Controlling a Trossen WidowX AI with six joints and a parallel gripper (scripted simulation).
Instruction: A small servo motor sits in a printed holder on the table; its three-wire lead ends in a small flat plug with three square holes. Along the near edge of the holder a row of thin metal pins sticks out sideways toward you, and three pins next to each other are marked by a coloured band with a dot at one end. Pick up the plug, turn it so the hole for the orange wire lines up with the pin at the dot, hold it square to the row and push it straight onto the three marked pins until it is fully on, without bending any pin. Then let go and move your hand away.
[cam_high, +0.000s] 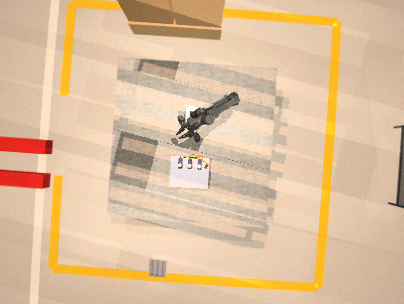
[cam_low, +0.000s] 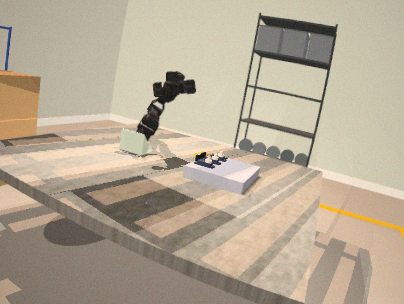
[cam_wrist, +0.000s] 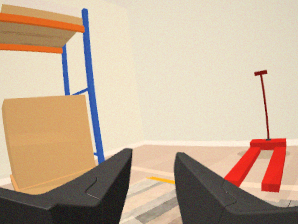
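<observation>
The servo lies 180 mm ahead of my gripper tip, 50 mm to the left of it and 300 mm below it. Also, from my gripper tip: printed holder (290 mm ahead, 50 mm to the left, 320 mm below).
</observation>
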